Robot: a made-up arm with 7 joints.
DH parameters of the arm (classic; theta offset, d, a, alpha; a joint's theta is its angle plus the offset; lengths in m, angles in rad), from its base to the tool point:
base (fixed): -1.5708 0.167 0 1.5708
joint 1: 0 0.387 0.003 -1.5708
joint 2: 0 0.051 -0.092 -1.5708
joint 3: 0 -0.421 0.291 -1.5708
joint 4: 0 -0.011 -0.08 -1.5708
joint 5: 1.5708 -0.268 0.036 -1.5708
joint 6: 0 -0.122 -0.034 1.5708
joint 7: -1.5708 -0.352 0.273 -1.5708
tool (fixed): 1.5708 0.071 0 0
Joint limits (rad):
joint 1: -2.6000..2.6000
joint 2: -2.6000..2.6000
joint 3: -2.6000..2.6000
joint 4: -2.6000..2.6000
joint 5: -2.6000..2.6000
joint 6: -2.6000..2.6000
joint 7: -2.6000..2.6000
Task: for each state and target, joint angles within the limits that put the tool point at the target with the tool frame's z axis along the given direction. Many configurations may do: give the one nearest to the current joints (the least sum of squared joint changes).
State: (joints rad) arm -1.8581 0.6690 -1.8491 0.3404 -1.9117 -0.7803 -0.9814
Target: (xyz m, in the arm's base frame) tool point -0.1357 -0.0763 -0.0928 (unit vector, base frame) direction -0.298 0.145 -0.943
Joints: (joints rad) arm -1.8983 0.1952 -1.7359 -0.1196 -2.1950 -0.7731 -0.8247
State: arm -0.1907 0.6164 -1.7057 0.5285 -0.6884 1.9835 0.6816
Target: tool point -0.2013 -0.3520 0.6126 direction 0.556 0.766 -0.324
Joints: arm -0.0405 0.8287 -1.5452 0.4463 -0.5000 1.9443 0.7447
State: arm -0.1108 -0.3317 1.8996 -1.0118 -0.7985 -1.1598 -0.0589
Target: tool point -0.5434 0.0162 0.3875 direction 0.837 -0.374 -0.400
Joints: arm 0.3049 -0.8279 2.2679 -1.6739 -0.5370 -1.1725 -0.6313
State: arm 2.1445 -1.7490 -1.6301 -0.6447 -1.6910 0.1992 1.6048
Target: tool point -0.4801 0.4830 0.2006 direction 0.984 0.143 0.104
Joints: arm 1.9807 -1.7525 -1.0912 0.0036 -1.3405 0.1831 1.7328
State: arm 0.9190 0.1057 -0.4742 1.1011 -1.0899 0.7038 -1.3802
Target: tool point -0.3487 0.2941 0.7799 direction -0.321 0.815 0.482
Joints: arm 1.5980 -0.0085 -0.8478 0.5042 -0.7025 0.2312 -0.7016
